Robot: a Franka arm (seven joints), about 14 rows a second.
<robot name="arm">
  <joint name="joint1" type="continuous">
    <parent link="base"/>
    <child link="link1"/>
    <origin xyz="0 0 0.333"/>
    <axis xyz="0 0 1"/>
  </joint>
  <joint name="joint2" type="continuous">
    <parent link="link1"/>
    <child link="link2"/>
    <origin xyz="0 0 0"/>
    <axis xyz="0 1 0"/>
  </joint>
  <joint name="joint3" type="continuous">
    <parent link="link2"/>
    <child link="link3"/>
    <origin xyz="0 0 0.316"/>
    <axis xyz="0 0 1"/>
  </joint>
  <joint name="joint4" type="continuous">
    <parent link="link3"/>
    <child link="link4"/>
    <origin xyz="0.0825 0 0"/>
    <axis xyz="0 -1 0"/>
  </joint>
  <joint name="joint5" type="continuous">
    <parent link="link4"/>
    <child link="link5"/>
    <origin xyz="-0.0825 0 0.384"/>
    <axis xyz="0 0 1"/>
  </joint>
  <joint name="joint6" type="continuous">
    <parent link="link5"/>
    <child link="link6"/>
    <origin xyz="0 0 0"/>
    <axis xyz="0 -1 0"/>
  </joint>
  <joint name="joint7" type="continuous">
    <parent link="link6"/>
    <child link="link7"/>
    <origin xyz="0.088 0 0"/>
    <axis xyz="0 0 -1"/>
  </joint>
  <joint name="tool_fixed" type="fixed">
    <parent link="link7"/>
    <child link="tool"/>
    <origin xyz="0 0 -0.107" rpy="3.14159 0 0"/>
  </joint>
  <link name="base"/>
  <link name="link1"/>
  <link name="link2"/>
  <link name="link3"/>
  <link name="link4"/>
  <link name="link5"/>
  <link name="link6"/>
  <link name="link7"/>
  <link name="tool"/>
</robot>
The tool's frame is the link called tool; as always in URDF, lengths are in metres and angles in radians. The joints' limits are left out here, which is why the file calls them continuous.
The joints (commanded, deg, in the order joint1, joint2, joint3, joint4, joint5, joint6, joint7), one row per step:
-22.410, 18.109, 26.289, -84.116, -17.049, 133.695, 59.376
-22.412, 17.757, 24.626, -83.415, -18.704, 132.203, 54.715
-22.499, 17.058, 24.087, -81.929, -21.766, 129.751, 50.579
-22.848, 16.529, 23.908, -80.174, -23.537, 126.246, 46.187
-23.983, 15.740, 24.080, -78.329, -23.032, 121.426, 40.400
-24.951, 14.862, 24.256, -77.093, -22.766, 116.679, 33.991
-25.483, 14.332, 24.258, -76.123, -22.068, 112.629, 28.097
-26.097, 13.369, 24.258, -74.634, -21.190, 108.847, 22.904
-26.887, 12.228, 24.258, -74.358, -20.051, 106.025, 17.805
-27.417, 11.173, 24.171, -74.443, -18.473, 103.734, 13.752
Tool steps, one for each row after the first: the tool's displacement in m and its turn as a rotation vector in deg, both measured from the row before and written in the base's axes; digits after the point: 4 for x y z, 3 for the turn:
-0.0016, -0.0186, 0.0048, -4.917, 0.999, 2.209
-0.0042, -0.0096, 0.0155, -5.835, 0.852, 2.535
-0.0051, -0.0101, 0.0142, -4.506, 2.021, 2.132
-0.0090, -0.0149, 0.0151, -2.784, 3.415, 2.218
-0.0103, -0.0116, 0.0108, -2.975, 4.147, 3.157
-0.0081, -0.0074, 0.0057, -1.860, 4.005, 3.358
-0.0110, -0.0069, 0.0154, -1.354, 2.664, 2.833
-0.0107, -0.0059, 0.0084, -0.952, 2.744, 3.093
-0.0092, -0.0025, 0.0051, -0.021, 2.326, 2.646

